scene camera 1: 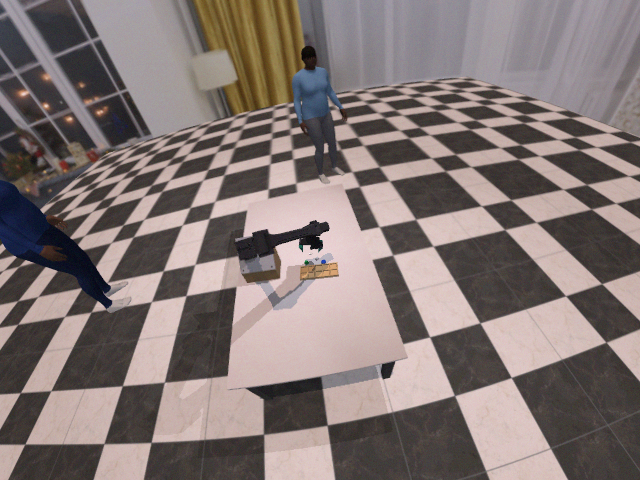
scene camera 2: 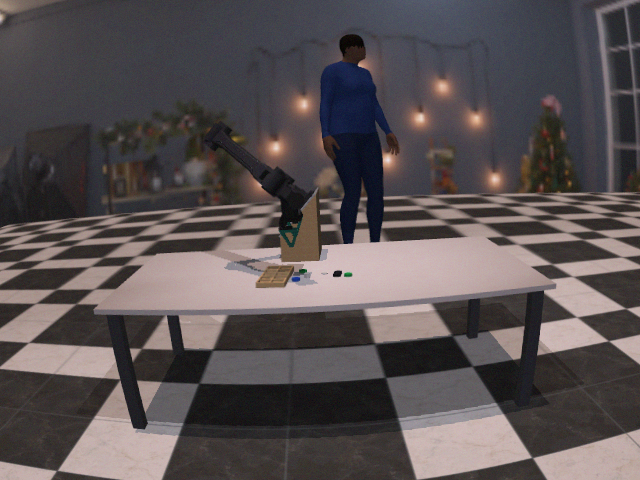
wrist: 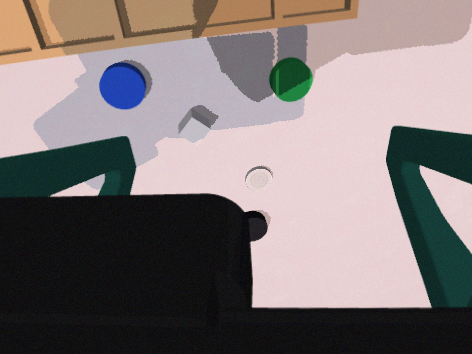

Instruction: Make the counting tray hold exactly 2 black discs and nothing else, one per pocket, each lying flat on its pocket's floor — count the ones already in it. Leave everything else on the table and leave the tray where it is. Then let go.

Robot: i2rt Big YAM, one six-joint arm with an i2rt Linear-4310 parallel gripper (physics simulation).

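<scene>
The counting tray (scene camera 1: 319,277) (scene camera 2: 272,284) (wrist: 240,28) is a light wooden grid of pockets. No disc shows in its visible pockets, but they are small in the scene views and cut off in the wrist view. A black disc (scene camera 2: 337,273) (wrist: 258,229) lies on the table, partly hidden by the gripper body in the wrist view. The black shape looks thick in scene camera 2; I cannot tell whether it is one disc or two. My gripper (scene camera 1: 311,250) (scene camera 2: 290,241) (wrist: 256,147) is open and empty, above the table beside the tray.
A blue disc (scene camera 1: 323,261) (scene camera 2: 295,279) (wrist: 122,86) and a green disc (scene camera 1: 307,262) (scene camera 2: 302,270) (wrist: 292,82) lie near the tray. A small grey angular piece (wrist: 194,131) and a whitish disc (scene camera 2: 324,273) (wrist: 259,178) lie nearby. Another green disc (scene camera 2: 348,274) lies beside the black.
</scene>
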